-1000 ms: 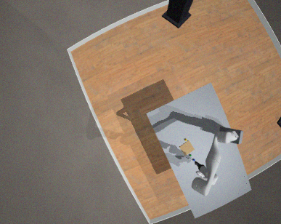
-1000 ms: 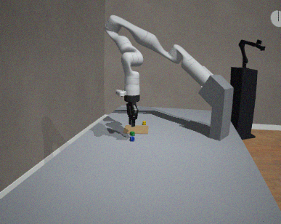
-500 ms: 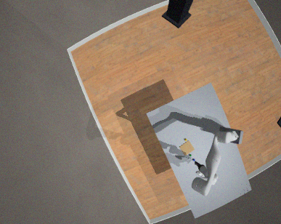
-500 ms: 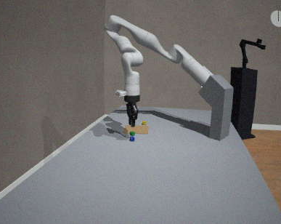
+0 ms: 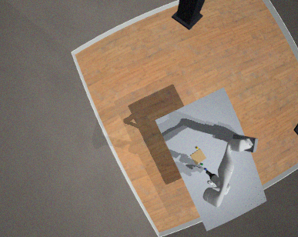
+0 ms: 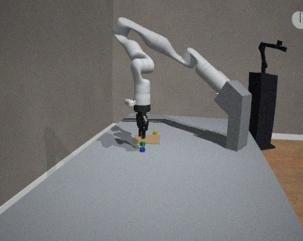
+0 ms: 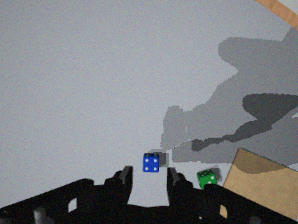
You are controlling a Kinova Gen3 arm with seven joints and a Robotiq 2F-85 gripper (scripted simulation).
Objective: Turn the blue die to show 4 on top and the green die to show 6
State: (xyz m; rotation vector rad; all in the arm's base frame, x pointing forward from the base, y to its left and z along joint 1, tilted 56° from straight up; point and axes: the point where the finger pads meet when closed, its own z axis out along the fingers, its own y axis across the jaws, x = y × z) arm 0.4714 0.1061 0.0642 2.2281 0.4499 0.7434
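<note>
My gripper is now 80 mm above the blue die. Round my hand: green die (80 mm to the right, 80 mm below, 10 mm behind); then tan mat (170 mm to the right, 90 mm below, 50 mm behind); then yellow die (260 mm to the right, 120 mm behind, 80 mm below).
</note>
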